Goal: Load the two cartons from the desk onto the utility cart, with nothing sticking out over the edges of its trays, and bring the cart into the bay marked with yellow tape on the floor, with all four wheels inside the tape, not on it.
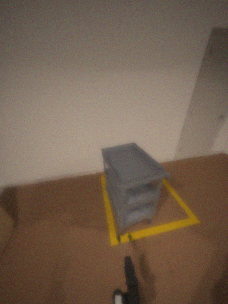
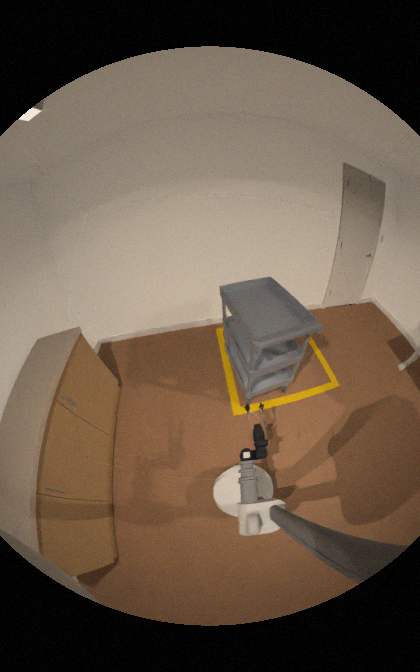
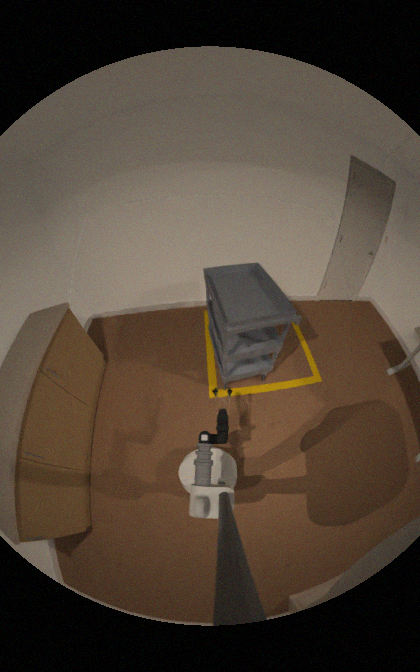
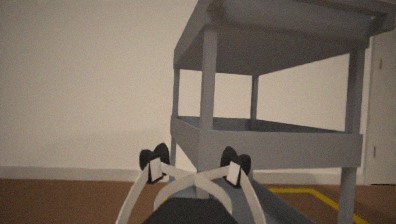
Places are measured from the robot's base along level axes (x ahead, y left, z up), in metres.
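Where they show: gripper, fingertip midpoint: (image 1: pixel 123 233) (image 4: pixel 195 157).
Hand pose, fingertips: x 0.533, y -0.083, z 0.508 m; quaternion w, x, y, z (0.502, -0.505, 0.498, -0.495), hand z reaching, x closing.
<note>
After its pixels a point has its place.
The grey three-tray utility cart (image 1: pixel 132 162) {x 1.101, y -0.278, z 0.767 m} (image 2: pixel 270 307) (image 3: pixel 247 295) (image 4: pixel 280 147) {x 0.799, y -0.284, z 0.478 m} stands upright over the yellow tape bay (image 1: pixel 165 228) {x 0.762, y -0.648, z -0.026 m} (image 2: pixel 310 395) (image 3: pixel 290 385) (image 4: pixel 290 190) {x 1.867, y -0.791, z -0.026 m}. Its near left wheel is close to the near left tape corner; I cannot tell the exact gap. The near right wheel is inside the near tape line; the far wheels are hidden. No carton shows on the top tray, and the lower trays show partly. My gripper (image 1: pixel 125 237) {x 0.533, y -0.083, z 0.507 m} (image 2: pixel 254 407) (image 3: pixel 222 391) (image 4: pixel 195 157) {x 0.533, y -0.083, z 0.507 m} is open, in front of the cart's near left corner, with nothing between its fingers.
A wooden cabinet (image 2: pixel 90 440) (image 3: pixel 65 425) stands at the left. The wall is behind the cart, with a door (image 2: pixel 360 235) (image 3: pixel 362 230) at the back right. A white leg (image 2: pixel 410 359) (image 3: pixel 400 366) shows at the right edge. A white round disc (image 2: pixel 227 490) (image 3: pixel 188 470) lies under my arm.
</note>
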